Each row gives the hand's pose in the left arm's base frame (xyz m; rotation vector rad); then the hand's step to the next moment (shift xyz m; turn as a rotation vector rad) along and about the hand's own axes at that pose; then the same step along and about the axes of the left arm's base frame.
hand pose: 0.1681 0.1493 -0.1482 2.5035 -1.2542 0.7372
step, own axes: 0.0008 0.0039 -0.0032 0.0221 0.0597 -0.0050
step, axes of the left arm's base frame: -0.0038 -0.0015 0.0031 -0.0383 -0.0486 0.0157
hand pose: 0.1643 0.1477 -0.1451 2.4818 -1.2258 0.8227
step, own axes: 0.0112 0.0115 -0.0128 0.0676 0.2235 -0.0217
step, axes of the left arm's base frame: -0.0084 -0.0085 0.0167 -0.1518 -0.1709 0.0524
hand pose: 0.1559 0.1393 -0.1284 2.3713 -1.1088 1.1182
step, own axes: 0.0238 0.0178 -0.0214 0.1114 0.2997 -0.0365
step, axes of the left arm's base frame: -0.0151 -0.0125 0.0309 -0.1991 -0.2360 0.0907
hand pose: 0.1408 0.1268 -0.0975 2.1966 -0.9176 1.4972
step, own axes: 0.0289 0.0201 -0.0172 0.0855 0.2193 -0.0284
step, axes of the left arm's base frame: -0.0186 -0.0141 0.0315 -0.1459 -0.1730 0.0707
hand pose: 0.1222 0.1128 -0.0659 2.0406 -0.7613 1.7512
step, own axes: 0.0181 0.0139 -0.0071 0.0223 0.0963 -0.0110
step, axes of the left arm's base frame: -0.0123 -0.0101 0.0179 -0.0643 -0.0742 0.0158
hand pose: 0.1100 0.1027 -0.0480 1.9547 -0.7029 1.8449
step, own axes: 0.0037 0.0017 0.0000 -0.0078 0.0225 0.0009
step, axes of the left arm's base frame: -0.0009 -0.0018 0.0035 -0.0125 -0.0179 -0.0095
